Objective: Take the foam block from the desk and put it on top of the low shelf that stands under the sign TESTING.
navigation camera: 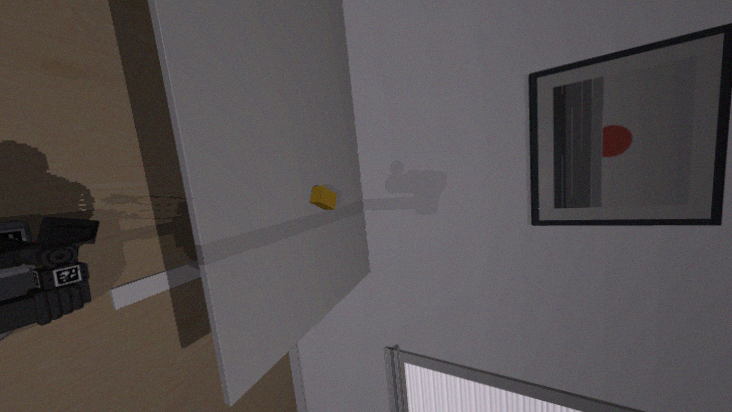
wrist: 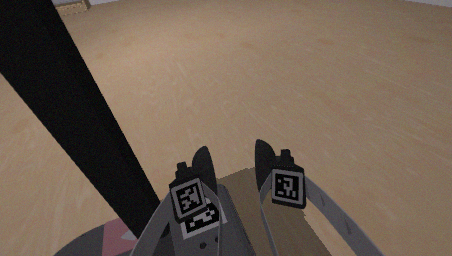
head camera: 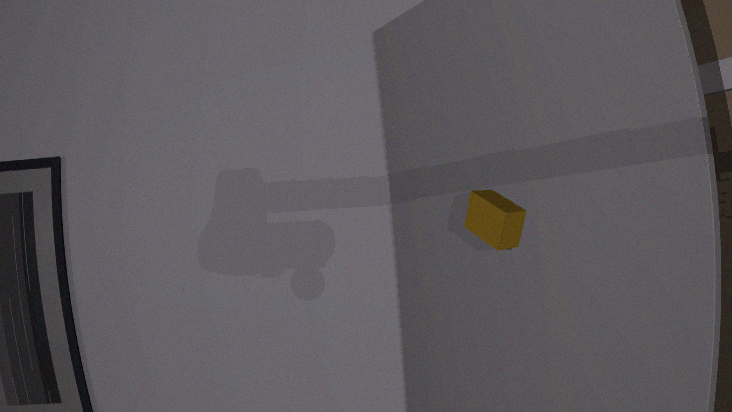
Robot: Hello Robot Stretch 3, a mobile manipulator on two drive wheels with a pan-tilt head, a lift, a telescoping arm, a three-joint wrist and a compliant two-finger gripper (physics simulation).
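Frame: origin at the robot's base, x ahead, y left, z up, level; metres.
Seen in the pictures: gripper, fingertip midpoint: (wrist: 233, 160).
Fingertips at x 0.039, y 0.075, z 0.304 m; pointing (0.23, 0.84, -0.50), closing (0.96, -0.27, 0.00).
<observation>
A point is followed by its place in that frame.
The foam block, a yellow box (head camera: 494, 222) @[y -0.671, x 0.039, z 0.765 m] (navigation camera: 322, 197) @[y -0.658, x 0.040, z 0.765 m], lies on the grey-white desk (head camera: 563, 317) @[y -0.560, x 0.186, z 0.720 m] (navigation camera: 245, 117) @[y -0.431, x 0.265, z 0.720 m]. In the navigation view it is nearer the wall side than the front edge. My gripper (wrist: 233, 160) @[y 0.075, x 0.039, z 0.304 m] is open over the wooden floor in the wrist view, with its fingers apart and floor showing between the tips. The block does not show in the wrist view. Dark parts of my wrist show at the left of the navigation view, outside the desk's front edge. The low shelf and the sign TESTING do not show in these views.
A black-framed picture (head camera: 65, 286) @[y -1.052, x 0.113, z 1.431 m] (navigation camera: 533, 153) @[y -1.052, x 0.133, z 1.432 m] hangs on the wall behind the desk. A pale desk foot (navigation camera: 140, 290) rests on the floor below. A grey-framed panel (navigation camera: 461, 365) @[y -1.106, x -0.815, z 1.140 m] is at the lower right. My black mast (wrist: 75, 110) @[y 0.116, x -0.060, z 0.363 m] crosses the wrist view's left side.
</observation>
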